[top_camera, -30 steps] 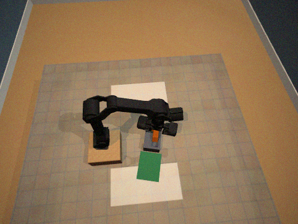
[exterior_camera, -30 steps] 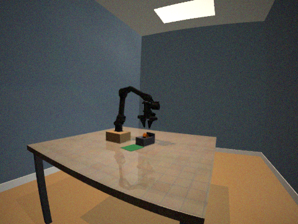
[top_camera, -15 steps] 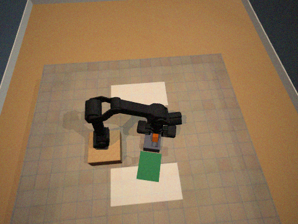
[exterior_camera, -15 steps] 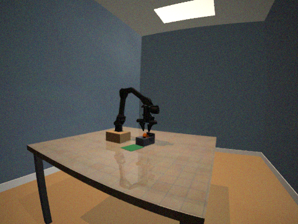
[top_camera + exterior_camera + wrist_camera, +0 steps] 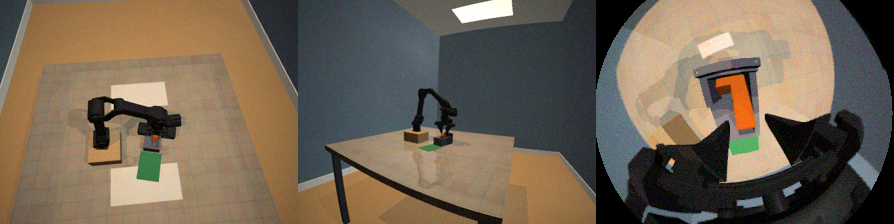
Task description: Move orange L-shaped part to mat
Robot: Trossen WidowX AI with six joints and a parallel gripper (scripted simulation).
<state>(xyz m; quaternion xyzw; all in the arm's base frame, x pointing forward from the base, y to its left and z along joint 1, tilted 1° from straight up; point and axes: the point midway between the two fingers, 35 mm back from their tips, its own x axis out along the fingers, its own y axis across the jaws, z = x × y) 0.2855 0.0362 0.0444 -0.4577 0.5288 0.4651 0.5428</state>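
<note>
Right now my gripper tip is 10 mm past the orange L-shaped part, 40 mm to the right of it and 50 mm above it. Round my gripper tip: green mat: 40 mm behind, 140 mm to the right, 110 mm below.
</note>
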